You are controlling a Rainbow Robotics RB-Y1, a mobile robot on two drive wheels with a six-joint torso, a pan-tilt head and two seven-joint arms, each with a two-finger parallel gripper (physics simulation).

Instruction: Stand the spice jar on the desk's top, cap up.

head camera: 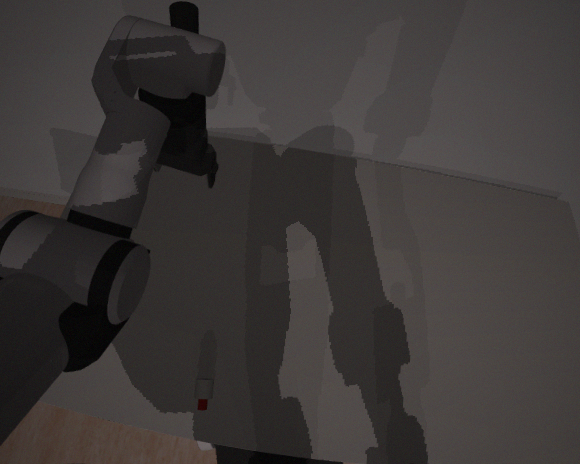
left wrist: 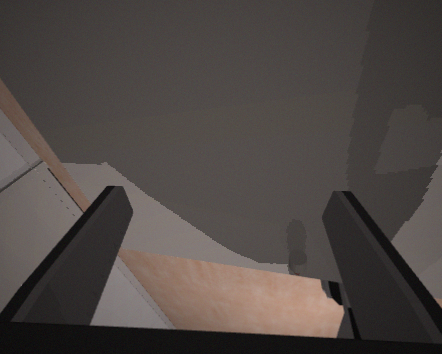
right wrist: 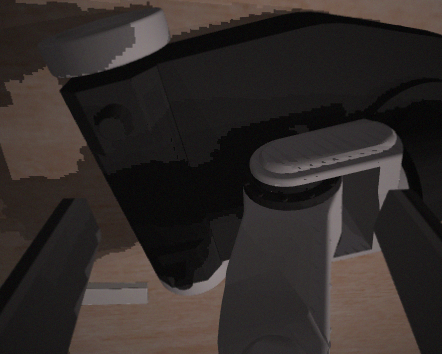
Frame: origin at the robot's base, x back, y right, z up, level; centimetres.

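Seen in the pictures: left gripper, fingertip midpoint: (head camera: pixel 184 176) (left wrist: pixel 225 201); right gripper, fingertip midpoint: (right wrist: pixel 235 212).
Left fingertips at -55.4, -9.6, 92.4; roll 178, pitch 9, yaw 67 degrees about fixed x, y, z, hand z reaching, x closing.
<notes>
Offsets run from my left fingertips to a thing's middle, as dx, dy, dz. Level surfaces: height alone.
The spice jar {+39.9, -3.0, -18.4} (head camera: pixel 204 389) (left wrist: pixel 298 260) has a grey body and a red cap {+41.7, -3.3, -18.4} (head camera: pixel 202 404). It appears to stand upside down, cap at the bottom, on the desk's top {dz -20.3} (head camera: pixel 475 300) (left wrist: pixel 200 100), close to the near edge at the lower left of the head view. My left gripper (head camera: pixel 184 178) (left wrist: pixel 225 201) is open and empty, above the desk's far left part, well apart from the jar. In its wrist view the jar shows low, beside the right-hand finger. My right gripper (right wrist: pixel 235 212) is open and empty, pointed down beside the robot's own body; the jar does not show there.
A pale wall (head camera: pixel 500 75) rises behind the desk. Wooden floor {dz -92.3} (head camera: pixel 115 435) (left wrist: pixel 235 295) (right wrist: pixel 175 325) lies below the near edge. The robot's black base (right wrist: pixel 200 100), a wheel (right wrist: pixel 110 45) and a grey torso link (right wrist: pixel 280 265) fill much of the right wrist view. Large shadows cross the desk.
</notes>
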